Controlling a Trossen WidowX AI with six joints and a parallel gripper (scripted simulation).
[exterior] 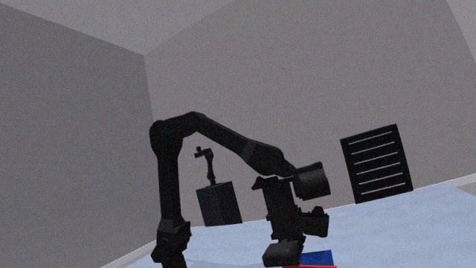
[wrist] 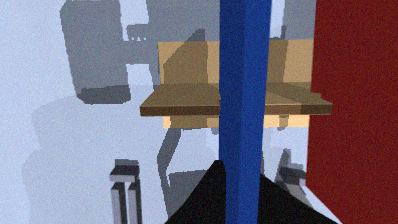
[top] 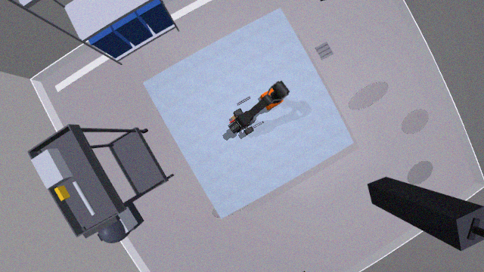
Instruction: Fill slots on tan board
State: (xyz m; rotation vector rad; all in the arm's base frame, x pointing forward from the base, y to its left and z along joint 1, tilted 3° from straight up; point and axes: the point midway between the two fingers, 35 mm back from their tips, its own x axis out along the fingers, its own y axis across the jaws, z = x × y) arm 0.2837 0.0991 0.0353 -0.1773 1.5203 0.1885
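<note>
The blue board lies 30 mm ahead of my gripper tip and 10 mm to the left of it. Round my gripper tip: tan board (30 mm below, 30 mm ahead, 20 mm to the right); red board (40 mm to the right, 40 mm ahead).
</note>
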